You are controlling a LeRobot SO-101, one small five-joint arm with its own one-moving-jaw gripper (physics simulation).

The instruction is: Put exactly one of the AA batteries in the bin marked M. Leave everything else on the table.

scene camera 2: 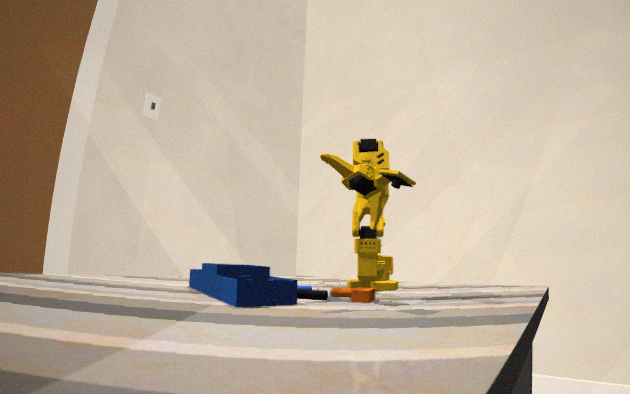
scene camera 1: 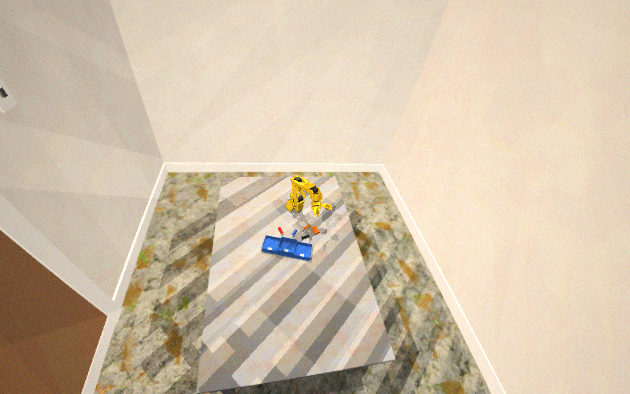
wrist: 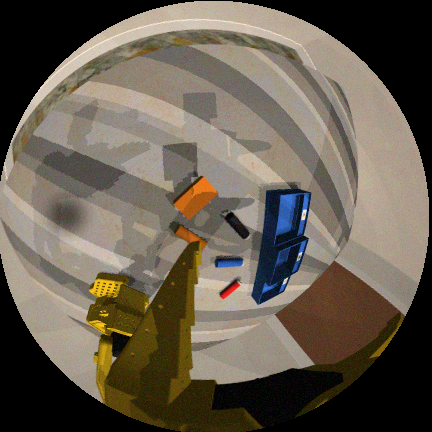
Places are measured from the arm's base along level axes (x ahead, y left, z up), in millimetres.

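Pixels of known places: hand at its tool point: (scene camera 2: 372, 226) (scene camera 1: 318, 216) (wrist: 200, 249); arm's base at its link origin: (scene camera 1: 294, 208) (wrist: 127, 290).
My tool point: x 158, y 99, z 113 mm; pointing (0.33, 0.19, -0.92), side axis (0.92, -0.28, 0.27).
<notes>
For each thing: its top centre in the pictures, then the offset to it from my tool point. Level surfaces: height alone.
- blue three-compartment bin unit at its top centre: (scene camera 2: 234, 265) (wrist: 289, 262) (scene camera 1: 287, 244) dx +126, dy -173, dz -67 mm
- orange block at its top centre: (wrist: 195, 199) (scene camera 2: 363, 289) (scene camera 1: 315, 229) dx +17, dy -4, dz -96 mm
- striped table at its surface level: dz -113 mm
Small cylinders lie apart on the table: black (scene camera 1: 305, 237) (scene camera 2: 315, 295) (wrist: 237, 225), blue (scene camera 1: 294, 233) (scene camera 2: 304, 288) (wrist: 229, 262), red (scene camera 1: 281, 231) (wrist: 230, 289) and orange (scene camera 1: 307, 227) (scene camera 2: 341, 291) (wrist: 185, 233). Their markings are too small to read, so I cannot tell which are AA batteries. The blue three-compartment bin unit (scene camera 1: 287, 256) (scene camera 2: 265, 292) (wrist: 266, 225) stands beside them; the letters on its white labels are unreadable. No item shows in its compartments in the wrist view. My gripper (scene camera 1: 324, 210) (scene camera 2: 369, 170) (wrist: 299, 280) is wide open and empty, high above the table.
An orange block (scene camera 1: 315, 230) (scene camera 2: 364, 295) (wrist: 196, 197) lies near the orange cylinder, on the side away from the red one. The arm's base stands behind the objects, near the back of the striped table (scene camera 1: 300, 325) (scene camera 2: 250, 360). Arm shadows fall across the tabletop.
</notes>
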